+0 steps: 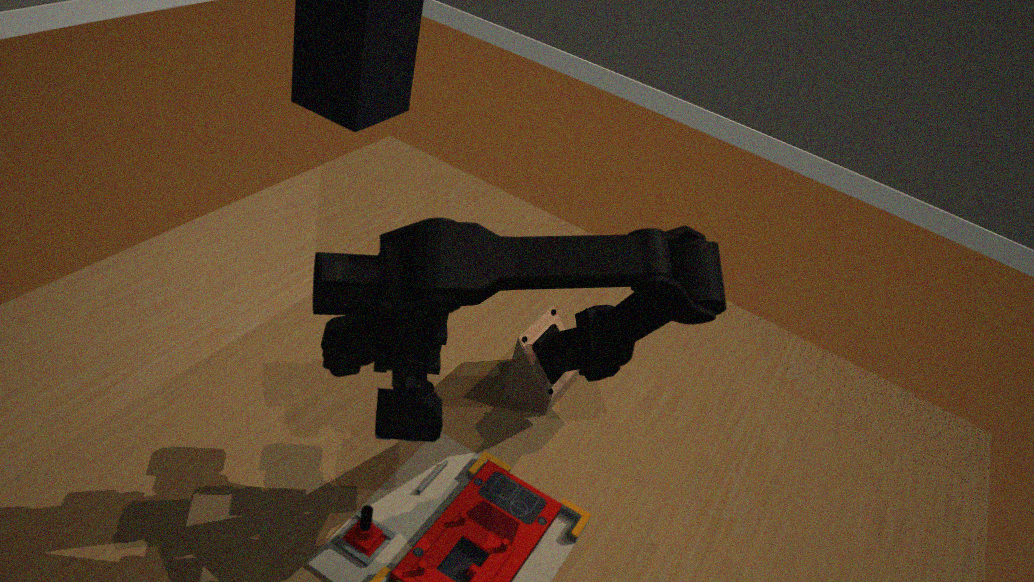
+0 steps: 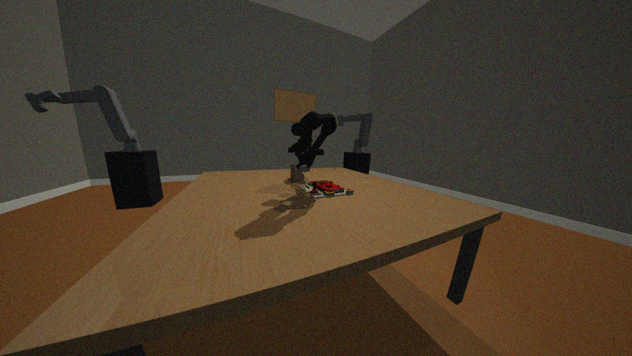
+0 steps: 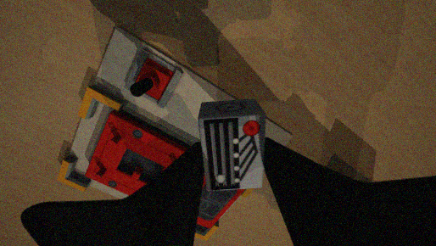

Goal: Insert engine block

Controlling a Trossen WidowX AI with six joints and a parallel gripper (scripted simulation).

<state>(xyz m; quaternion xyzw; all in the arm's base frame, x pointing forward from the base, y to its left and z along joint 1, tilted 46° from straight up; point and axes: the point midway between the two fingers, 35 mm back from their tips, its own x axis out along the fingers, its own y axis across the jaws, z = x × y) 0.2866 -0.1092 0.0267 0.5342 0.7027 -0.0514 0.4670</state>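
Now: the grey base plate 12 cm to the left of my gripper tip, 11 cm below it and 2 cm ahead of it. Also, from my gripper tip: grey engine block (1 cm below).
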